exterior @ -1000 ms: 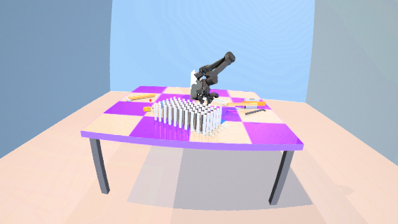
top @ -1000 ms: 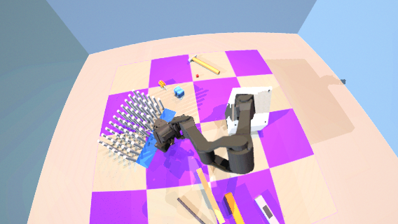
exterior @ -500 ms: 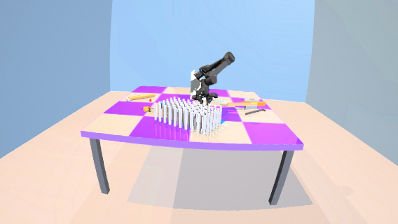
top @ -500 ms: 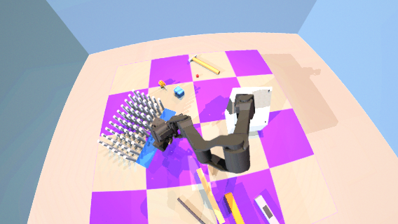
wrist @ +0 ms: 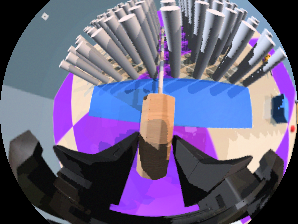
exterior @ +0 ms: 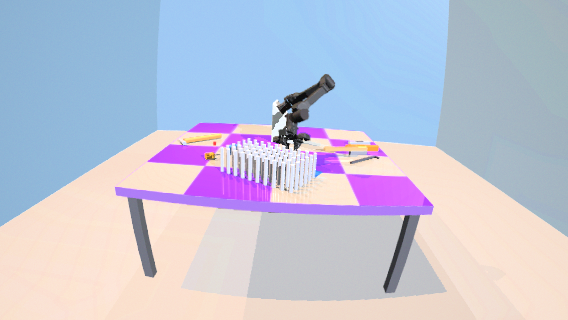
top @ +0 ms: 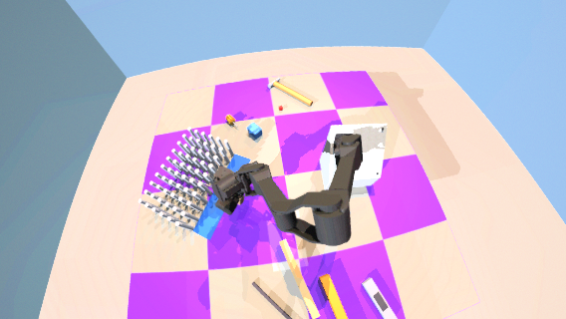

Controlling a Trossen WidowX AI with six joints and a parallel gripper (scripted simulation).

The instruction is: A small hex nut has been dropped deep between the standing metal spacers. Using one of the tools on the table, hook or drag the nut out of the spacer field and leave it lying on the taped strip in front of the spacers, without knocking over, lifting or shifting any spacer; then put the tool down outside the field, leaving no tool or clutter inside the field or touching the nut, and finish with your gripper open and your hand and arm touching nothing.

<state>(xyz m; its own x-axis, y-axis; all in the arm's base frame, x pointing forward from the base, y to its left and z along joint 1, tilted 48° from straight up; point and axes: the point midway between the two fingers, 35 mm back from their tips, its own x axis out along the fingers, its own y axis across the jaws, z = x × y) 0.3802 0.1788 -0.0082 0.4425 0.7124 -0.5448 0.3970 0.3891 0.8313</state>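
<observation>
The blue taped strip is 50 mm ahead of my gripper tip, 40 mm below it and 20 mm to the right of it. Also, from my gripper tip: hook tool 100 mm ahead, 40 mm to the right, 10 mm below; then small screwdriver 390 mm to the right, 50 mm ahead, 20 mm below; then blue cube 310 mm to the right, 80 mm behind, 20 mm below.
</observation>
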